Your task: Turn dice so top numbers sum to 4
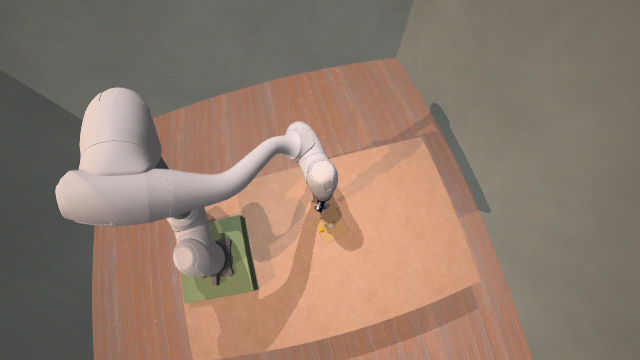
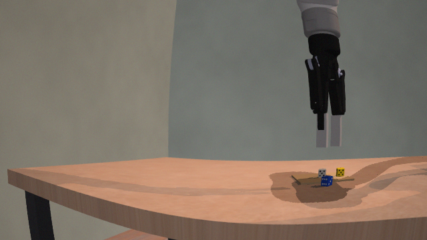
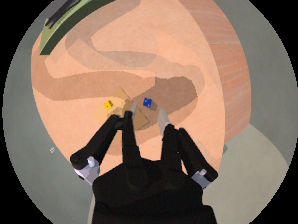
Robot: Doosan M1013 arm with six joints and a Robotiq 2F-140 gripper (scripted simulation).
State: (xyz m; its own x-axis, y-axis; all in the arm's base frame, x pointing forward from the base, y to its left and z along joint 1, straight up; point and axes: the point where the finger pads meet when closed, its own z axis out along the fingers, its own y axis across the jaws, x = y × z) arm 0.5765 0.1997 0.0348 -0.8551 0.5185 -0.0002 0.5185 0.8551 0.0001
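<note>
Right now the blue die is 10 cm below my hand. From my hand the other things lie so: yellow die: 3 cm behind, 11 cm to the right, 10 cm below; then tan mat: 2 cm ahead, 10 cm to the right, 11 cm below; then white die: 2 cm ahead, 10 cm to the right, 10 cm below.
</note>
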